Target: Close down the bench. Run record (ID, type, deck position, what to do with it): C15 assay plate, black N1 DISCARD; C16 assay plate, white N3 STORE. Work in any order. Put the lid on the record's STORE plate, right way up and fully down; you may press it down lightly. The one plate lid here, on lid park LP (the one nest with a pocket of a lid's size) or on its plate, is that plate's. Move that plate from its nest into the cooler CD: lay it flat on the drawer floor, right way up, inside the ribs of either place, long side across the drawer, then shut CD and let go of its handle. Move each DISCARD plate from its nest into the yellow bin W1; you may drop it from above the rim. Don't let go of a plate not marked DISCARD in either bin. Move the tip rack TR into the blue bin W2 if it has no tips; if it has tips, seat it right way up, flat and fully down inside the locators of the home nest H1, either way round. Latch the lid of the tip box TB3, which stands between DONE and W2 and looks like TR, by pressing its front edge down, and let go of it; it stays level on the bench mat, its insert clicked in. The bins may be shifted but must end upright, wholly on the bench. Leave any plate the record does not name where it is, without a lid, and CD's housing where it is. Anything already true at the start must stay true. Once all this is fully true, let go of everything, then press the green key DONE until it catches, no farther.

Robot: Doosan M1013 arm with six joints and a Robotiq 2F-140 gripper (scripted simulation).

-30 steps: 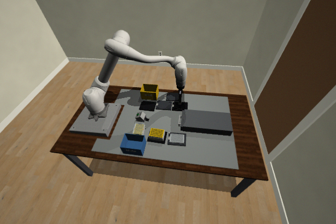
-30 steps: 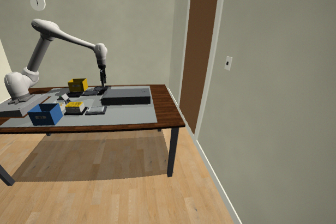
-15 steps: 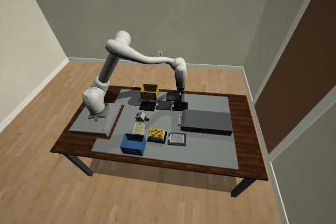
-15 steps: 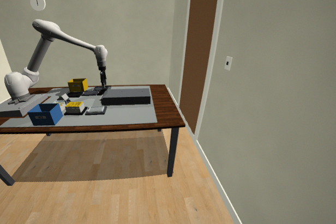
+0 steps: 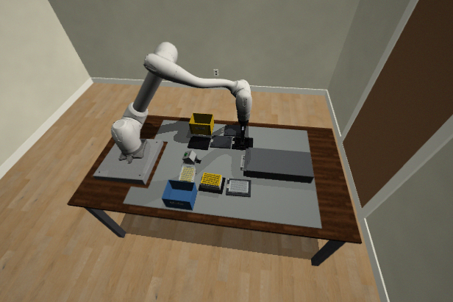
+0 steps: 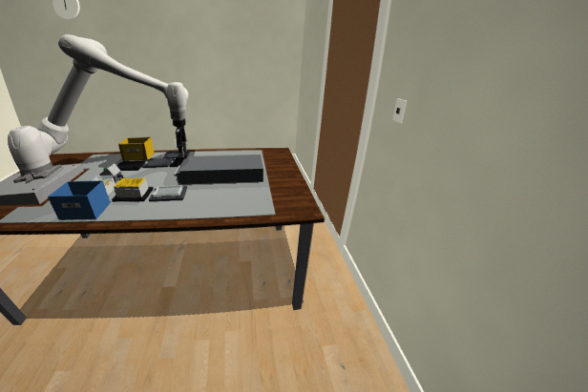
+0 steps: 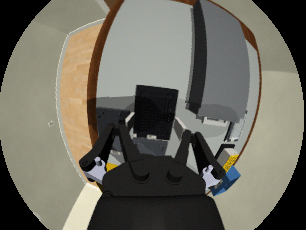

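The black plate is 60 mm below my hand. The rest, counted from my hand: grey nest: 170 mm behind, 80 mm below, 30 mm to the left; then white plate: 220 mm to the right, 70 mm ahead, 60 mm below; then plate lid: 220 mm to the right, 70 mm ahead, 60 mm below.
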